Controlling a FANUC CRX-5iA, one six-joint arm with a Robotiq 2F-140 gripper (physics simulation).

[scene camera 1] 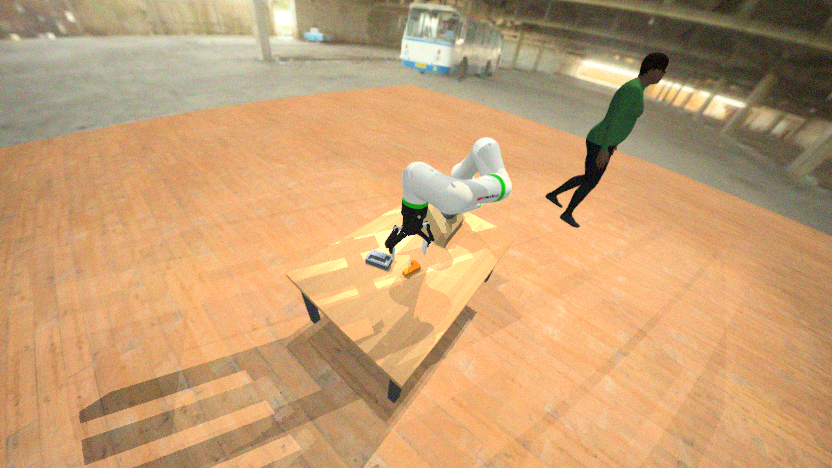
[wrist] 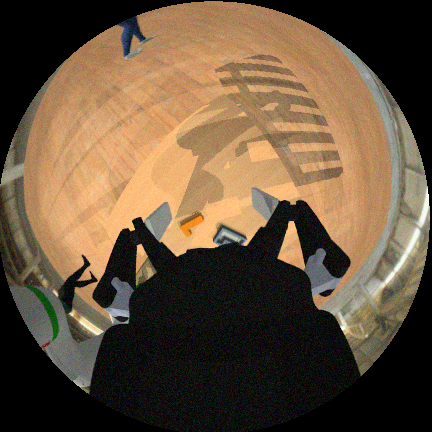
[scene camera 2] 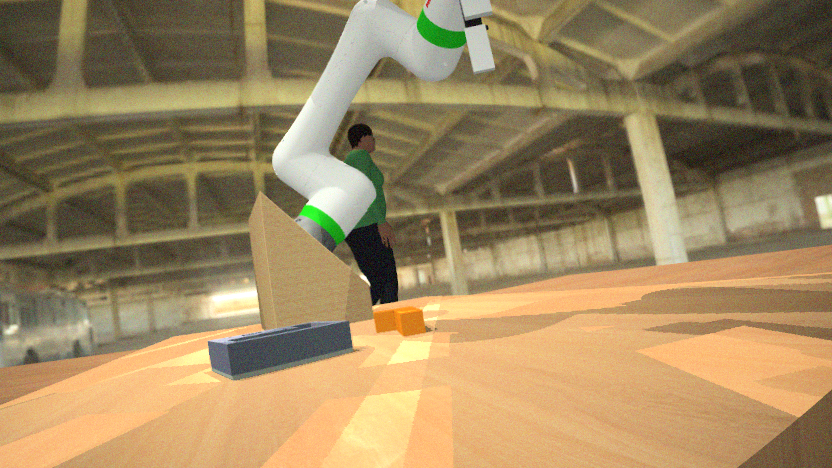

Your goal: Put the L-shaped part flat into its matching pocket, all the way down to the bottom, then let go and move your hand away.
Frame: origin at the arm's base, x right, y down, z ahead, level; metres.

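Where they show: gripper, between the fingertips: [scene camera 1: 408,255] [wrist: 210,202] [scene camera 2: 481,46]; arm's base, origin of its link: [scene camera 2: 302,250].
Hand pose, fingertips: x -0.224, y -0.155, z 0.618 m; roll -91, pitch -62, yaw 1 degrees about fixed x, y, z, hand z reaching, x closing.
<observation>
Each offset is from my fingertips to the top centre of the thing. Level surfaces: height alone.
The orange L-shaped part @(dx +0.114, dy +0.305, dz -0.179 m) [scene camera 1: 411,268] [scene camera 2: 410,321] [wrist: 192,223] lies flat on the table. The blue-grey block @(dx +0.274, dy +0.298, dz -0.089 m) [scene camera 1: 378,266] [scene camera 2: 285,351] [wrist: 217,235] with the recessed pocket lies close beside it; in scene camera 2 its pocket floor is hidden by the side wall. My gripper [scene camera 1: 408,250] [scene camera 2: 480,37] [wrist: 210,202] is open and empty, with its fingers wide apart. It hangs pointing down above the table, above the part and the block, touching neither. In the wrist view the part and the block show between and below the fingertips, the block's near edge close to the gripper body.
The wooden table @(dy +0.335 m) [scene camera 1: 395,355] [scene camera 2: 523,401] carries everything. A wedge-shaped wooden pedestal [scene camera 2: 296,279] holds the arm's base, behind the block and the part in scene camera 2. A person in green [scene camera 1: 619,116] [scene camera 2: 375,186] is on the floor beyond the arm. Blue-clad legs [wrist: 129,37] show in the wrist view.
</observation>
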